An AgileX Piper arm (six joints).
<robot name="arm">
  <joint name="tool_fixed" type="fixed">
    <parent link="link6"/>
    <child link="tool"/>
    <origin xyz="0 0 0" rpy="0 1.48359 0"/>
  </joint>
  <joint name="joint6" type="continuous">
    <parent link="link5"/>
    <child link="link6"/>
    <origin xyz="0.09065 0 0.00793"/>
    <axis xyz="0.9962 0 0.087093"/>
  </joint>
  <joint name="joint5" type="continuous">
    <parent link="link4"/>
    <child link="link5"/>
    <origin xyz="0 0 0"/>
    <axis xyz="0 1 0"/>
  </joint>
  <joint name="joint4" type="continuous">
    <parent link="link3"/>
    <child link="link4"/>
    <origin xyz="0.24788 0 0.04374"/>
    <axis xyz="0.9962 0 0.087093"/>
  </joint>
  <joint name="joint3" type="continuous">
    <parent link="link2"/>
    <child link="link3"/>
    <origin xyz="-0.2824 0 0.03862"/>
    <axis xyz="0 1 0"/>
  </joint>
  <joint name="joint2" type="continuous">
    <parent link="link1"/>
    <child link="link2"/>
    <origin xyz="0 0 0"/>
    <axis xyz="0 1 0"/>
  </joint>
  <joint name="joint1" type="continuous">
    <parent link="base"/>
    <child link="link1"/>
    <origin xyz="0 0 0.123"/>
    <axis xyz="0 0 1"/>
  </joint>
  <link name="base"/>
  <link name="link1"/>
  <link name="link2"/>
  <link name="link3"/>
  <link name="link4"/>
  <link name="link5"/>
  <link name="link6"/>
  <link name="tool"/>
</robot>
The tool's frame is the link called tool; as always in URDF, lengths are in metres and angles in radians. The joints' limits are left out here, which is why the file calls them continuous.
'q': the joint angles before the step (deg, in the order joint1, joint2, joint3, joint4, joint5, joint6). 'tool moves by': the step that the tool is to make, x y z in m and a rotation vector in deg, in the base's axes. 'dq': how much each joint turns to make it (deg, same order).
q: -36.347 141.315 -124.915 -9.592 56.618 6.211
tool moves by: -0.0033 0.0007 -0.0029 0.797 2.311 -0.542
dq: -0.002 0.221 -0.038 -0.789 2.235 0.344
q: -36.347 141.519 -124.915 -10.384 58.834 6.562
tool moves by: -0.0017 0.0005 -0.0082 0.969 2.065 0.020
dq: 0.005 0.834 -0.010 -0.329 1.404 -0.212
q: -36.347 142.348 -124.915 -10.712 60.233 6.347
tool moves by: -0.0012 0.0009 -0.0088 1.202 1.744 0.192
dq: 0.003 0.893 0.025 0.111 1.147 -0.445
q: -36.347 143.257 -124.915 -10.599 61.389 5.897
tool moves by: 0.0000 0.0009 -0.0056 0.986 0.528 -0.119
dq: 0.005 0.588 -0.013 0.535 0.429 -0.080
